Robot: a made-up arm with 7 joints.
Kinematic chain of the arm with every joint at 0, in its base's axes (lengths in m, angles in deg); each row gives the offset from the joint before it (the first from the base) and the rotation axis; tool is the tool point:
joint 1: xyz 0 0 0.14 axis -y
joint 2: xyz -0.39 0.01 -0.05 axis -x
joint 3: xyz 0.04 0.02 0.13 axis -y
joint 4: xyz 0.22 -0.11 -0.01 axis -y
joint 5: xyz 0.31 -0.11 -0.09 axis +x
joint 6: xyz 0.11 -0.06 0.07 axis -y
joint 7: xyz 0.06 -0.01 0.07 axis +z
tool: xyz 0 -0.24 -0.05
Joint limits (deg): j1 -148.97..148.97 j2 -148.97..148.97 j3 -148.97..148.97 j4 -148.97..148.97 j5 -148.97..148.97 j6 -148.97..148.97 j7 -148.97..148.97
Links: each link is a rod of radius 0.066 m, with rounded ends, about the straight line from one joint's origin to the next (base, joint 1, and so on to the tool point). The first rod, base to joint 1, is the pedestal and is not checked.
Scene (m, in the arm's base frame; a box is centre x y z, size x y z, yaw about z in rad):
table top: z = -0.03
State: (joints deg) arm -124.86 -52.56 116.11 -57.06 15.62 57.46 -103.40
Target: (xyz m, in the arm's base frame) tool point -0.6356 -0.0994 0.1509
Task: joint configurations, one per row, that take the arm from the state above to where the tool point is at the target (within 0.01 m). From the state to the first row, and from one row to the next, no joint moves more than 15 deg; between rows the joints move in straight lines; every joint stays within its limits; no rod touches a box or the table.
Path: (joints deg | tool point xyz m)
1: -118.66 -65.61 114.01 -57.26 14.03 58.53 -96.70 | 0.0160 -0.5386 0.2663
2: -112.46 -78.65 111.90 -57.46 12.44 59.61 -90.00 | -0.1492 -0.5177 0.3059
3: -106.26 -91.70 109.80 -57.66 10.85 60.68 -83.31 | -0.3105 -0.4585 0.3111
4: -100.06 -104.74 107.70 -57.86 9.26 61.75 -76.61 | -0.4534 -0.3648 0.2827
5: -93.86 -117.79 105.59 -58.06 7.67 62.82 -69.91 | -0.5651 -0.2424 0.2261
6: -87.66 -130.83 103.49 -58.26 6.09 63.90 -63.21 | -0.6356 -0.0994 0.1508

